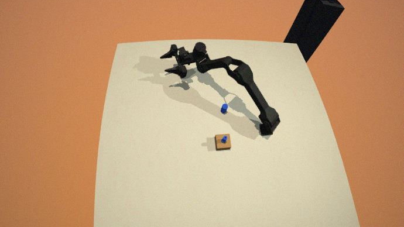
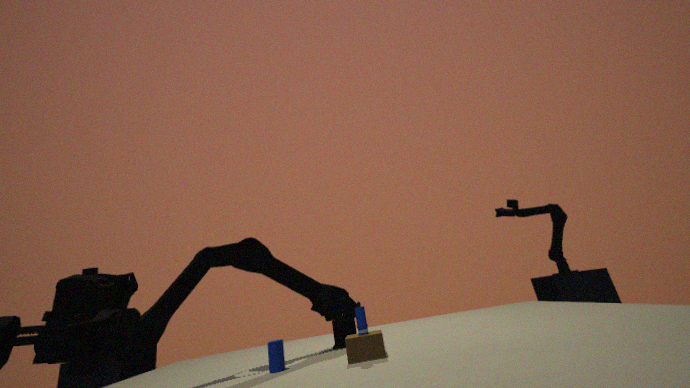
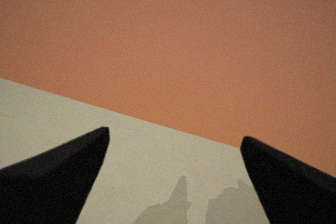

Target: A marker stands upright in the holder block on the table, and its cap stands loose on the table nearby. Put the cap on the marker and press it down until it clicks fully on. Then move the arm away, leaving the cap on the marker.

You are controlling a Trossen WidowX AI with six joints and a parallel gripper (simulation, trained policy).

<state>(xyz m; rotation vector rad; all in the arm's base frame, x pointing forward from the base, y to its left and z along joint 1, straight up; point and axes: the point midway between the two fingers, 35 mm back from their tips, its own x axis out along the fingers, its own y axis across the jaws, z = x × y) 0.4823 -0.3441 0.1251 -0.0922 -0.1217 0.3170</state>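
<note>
The blue cap is 300 mm behind my gripper tip, 210 mm to the left of it and 100 mm below it. Also, from my gripper tip: blue marker: 270 mm behind, 380 mm to the left, 60 mm below; tan holder block: 270 mm behind, 380 mm to the left, 110 mm below.
</note>
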